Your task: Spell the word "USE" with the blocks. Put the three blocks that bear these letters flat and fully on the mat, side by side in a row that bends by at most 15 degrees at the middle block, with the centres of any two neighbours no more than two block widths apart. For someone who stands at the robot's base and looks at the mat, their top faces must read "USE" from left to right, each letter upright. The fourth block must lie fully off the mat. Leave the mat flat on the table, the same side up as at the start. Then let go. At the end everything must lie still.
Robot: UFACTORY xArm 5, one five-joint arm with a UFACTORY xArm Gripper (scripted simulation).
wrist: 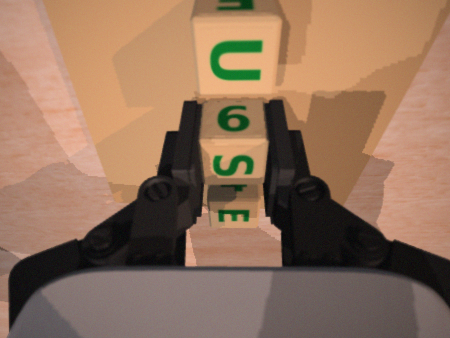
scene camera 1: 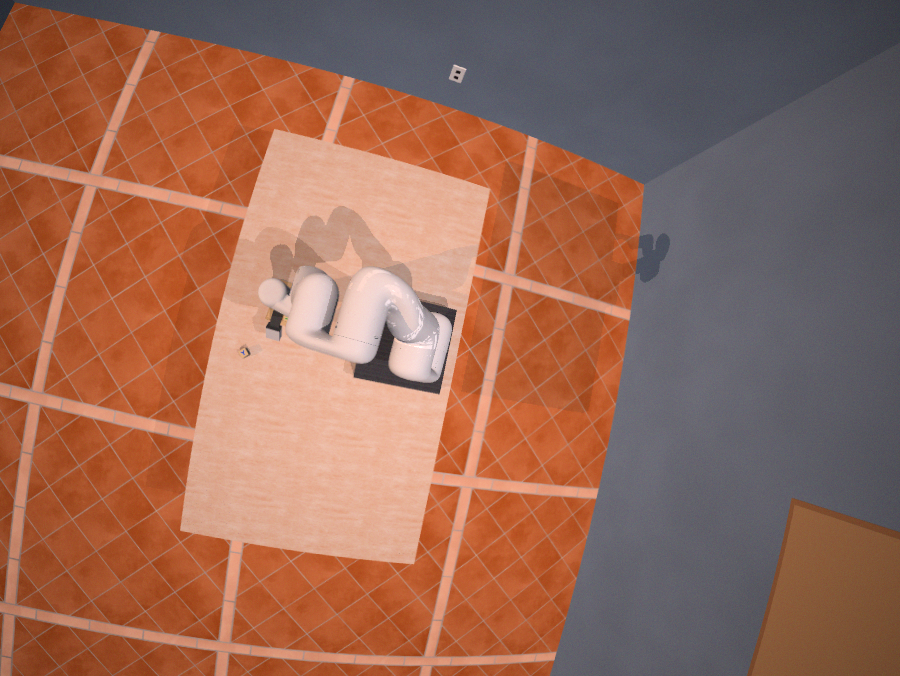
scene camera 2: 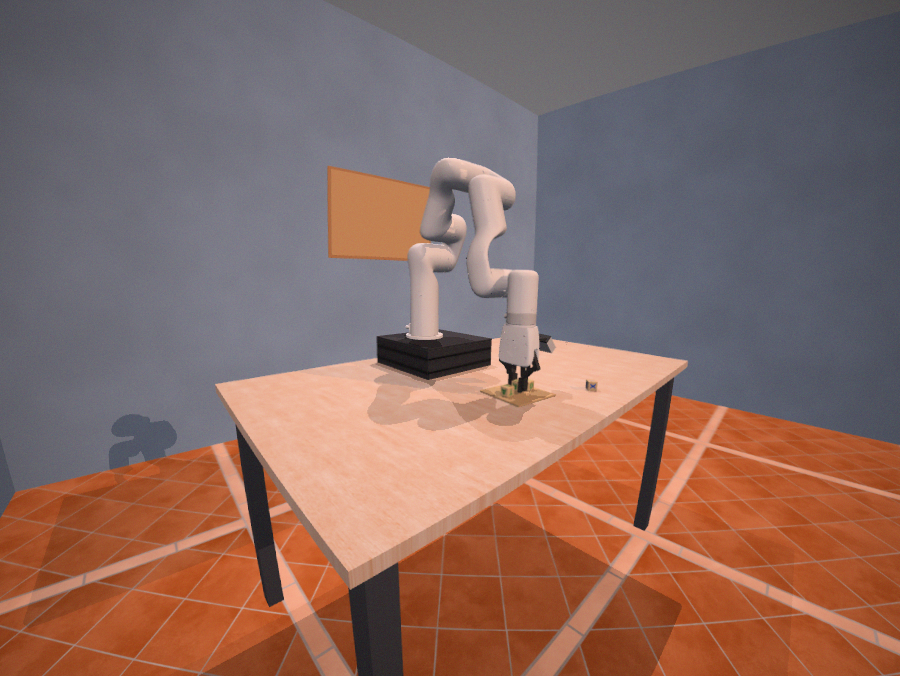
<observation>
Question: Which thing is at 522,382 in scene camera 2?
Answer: My gripper.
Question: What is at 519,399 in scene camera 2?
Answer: A tan mat.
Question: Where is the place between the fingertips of my gripper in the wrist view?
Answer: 233,126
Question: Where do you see a tan mat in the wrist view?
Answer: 341,77
</observation>
